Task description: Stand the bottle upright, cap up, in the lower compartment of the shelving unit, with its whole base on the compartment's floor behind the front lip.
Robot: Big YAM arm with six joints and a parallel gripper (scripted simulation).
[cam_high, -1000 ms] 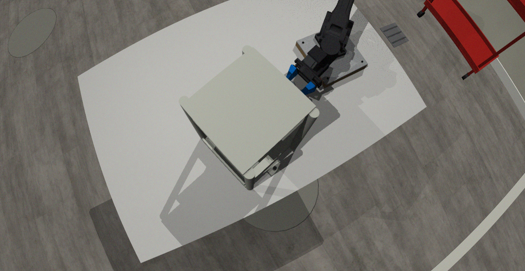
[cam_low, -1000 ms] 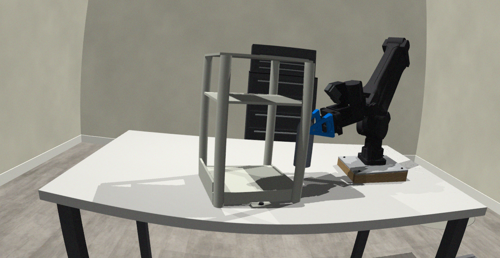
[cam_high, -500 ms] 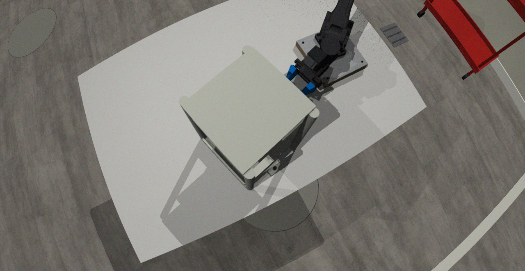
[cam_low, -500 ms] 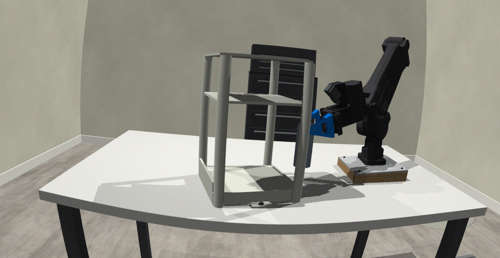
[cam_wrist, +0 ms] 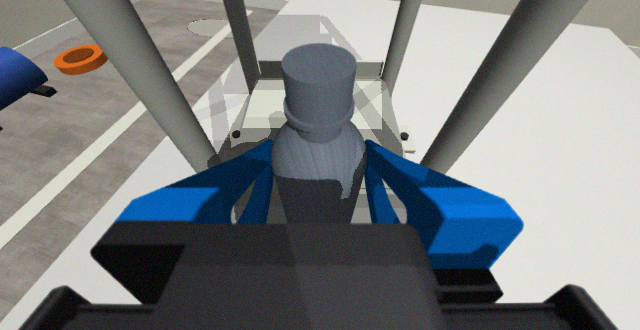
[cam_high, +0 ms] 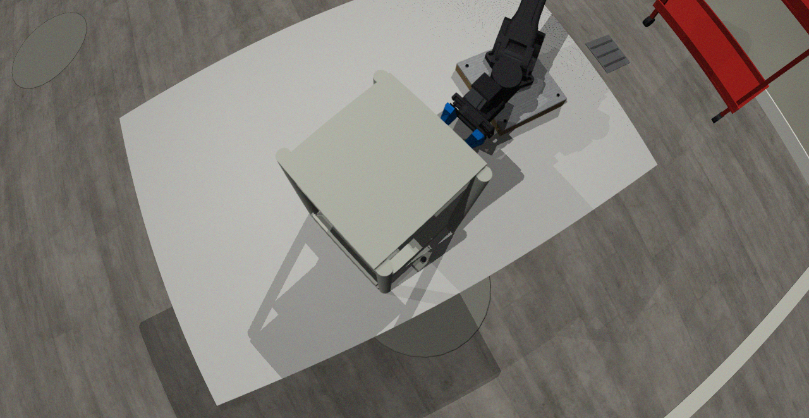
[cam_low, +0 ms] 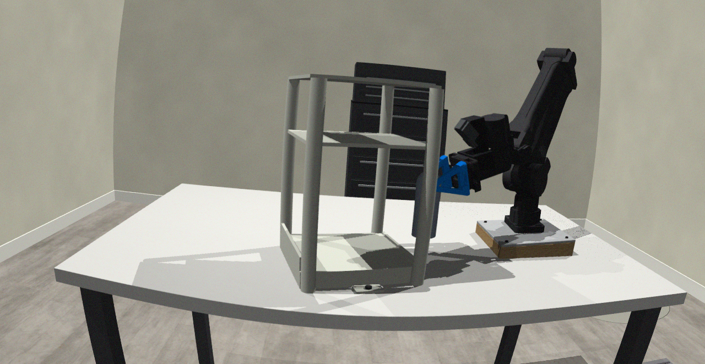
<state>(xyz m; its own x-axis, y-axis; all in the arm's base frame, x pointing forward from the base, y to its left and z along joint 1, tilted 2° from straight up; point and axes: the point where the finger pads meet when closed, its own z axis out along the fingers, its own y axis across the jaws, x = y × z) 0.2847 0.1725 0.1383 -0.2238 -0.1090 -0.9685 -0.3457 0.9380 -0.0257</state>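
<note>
The shelving unit lies 150 mm ahead of my hand, 50 mm to the left of it and 10 mm above it. The rest, counted from my hand: grey bottle right at my hand.
</note>
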